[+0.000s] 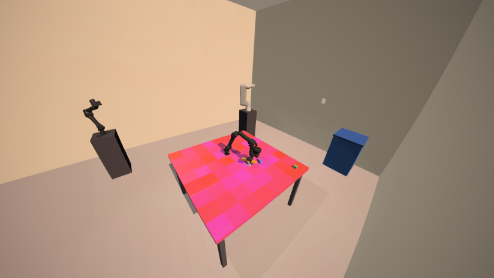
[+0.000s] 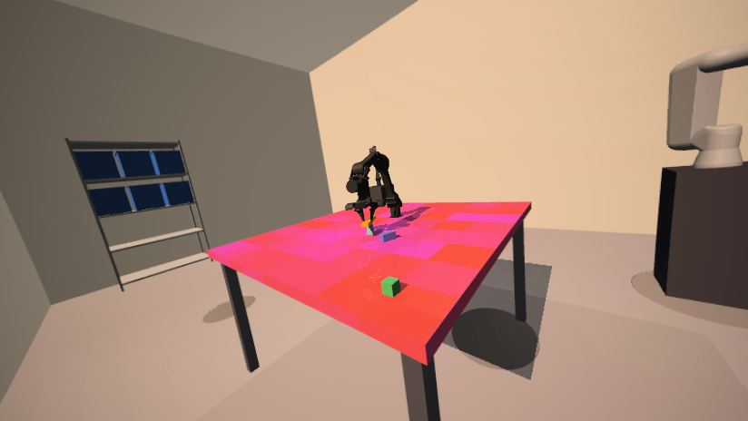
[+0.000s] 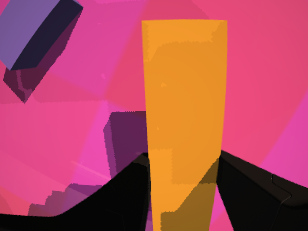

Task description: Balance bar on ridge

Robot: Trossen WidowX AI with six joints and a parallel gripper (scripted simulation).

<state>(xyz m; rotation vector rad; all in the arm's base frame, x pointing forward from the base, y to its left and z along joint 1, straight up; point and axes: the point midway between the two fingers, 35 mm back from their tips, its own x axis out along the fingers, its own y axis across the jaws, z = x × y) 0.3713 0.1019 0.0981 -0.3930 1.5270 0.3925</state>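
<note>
My gripper tip is 2 cm past the orange bar and 1 cm to the left of it. Also, from my gripper tip: green cube (37 cm ahead, 40 cm to the left, 5 cm below); purple block (3 cm ahead, 13 cm to the left, 5 cm below).
</note>
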